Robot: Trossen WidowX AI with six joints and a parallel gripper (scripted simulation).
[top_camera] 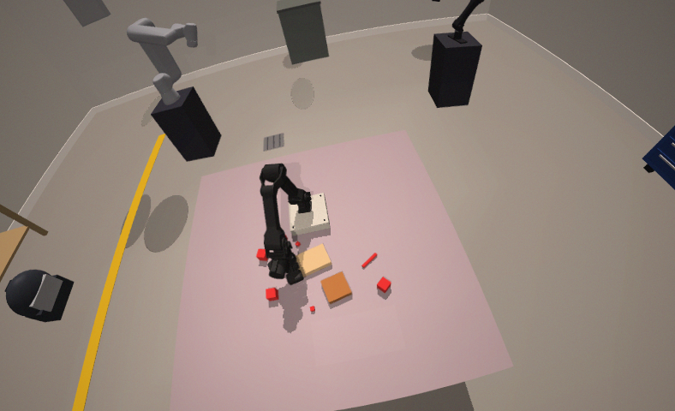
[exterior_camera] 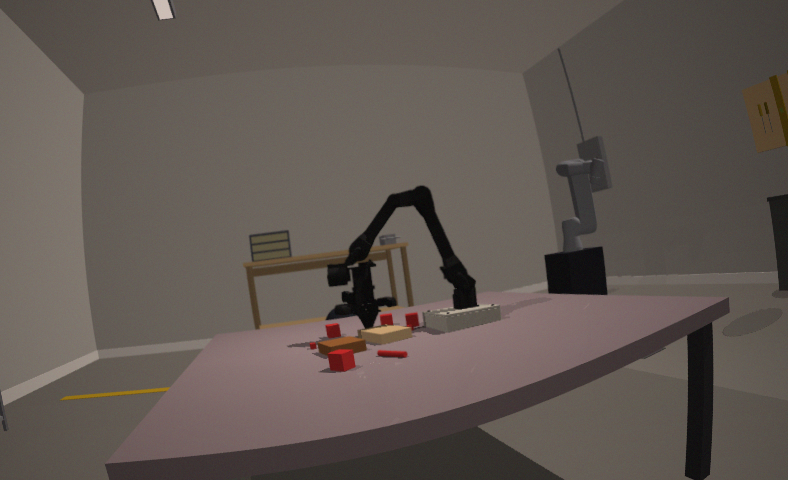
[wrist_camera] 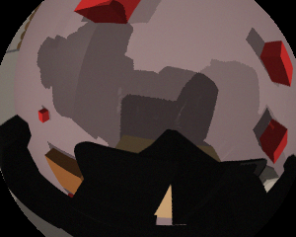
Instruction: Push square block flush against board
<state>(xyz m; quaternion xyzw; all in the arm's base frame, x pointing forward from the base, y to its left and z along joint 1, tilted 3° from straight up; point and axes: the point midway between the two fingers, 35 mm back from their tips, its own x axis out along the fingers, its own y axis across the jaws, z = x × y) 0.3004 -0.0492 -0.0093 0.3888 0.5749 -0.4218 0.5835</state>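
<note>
The tan board lies 80 mm to the left of my gripper tip, 30 mm behind it and 10 mm above it. Also, from my gripper tip: orange square block 180 mm to the left, 100 mm ahead, 10 mm above; then red stick 320 mm to the left, 10 mm behind.
</note>
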